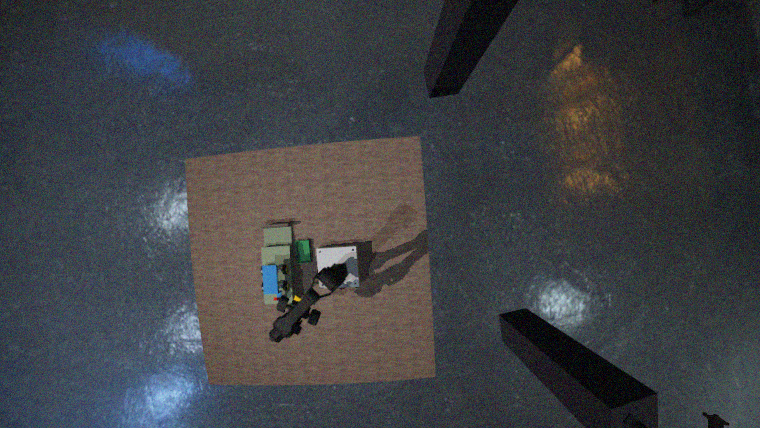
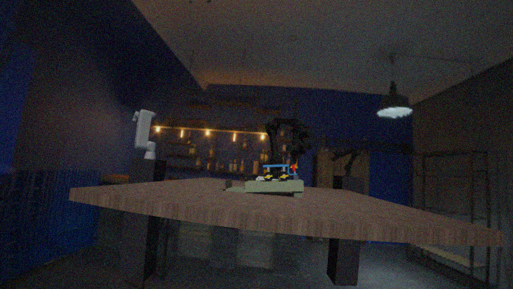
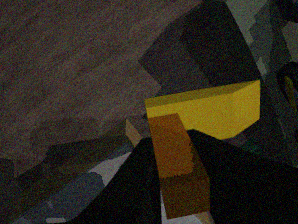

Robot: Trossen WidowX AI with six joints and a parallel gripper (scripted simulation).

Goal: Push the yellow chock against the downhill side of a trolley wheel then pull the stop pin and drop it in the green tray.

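Right now my gripper tip is 2 cm short of the yellow chock, 1 cm to the left of it and 1 cm above it. Round my gripper tip: blue trolley: 15 cm ahead, 13 cm to the right, 6 cm below; then ramp: 15 cm ahead, 14 cm to the right, 13 cm below; then stop pin: 14 cm ahead, 3 cm to the right, 5 cm below.
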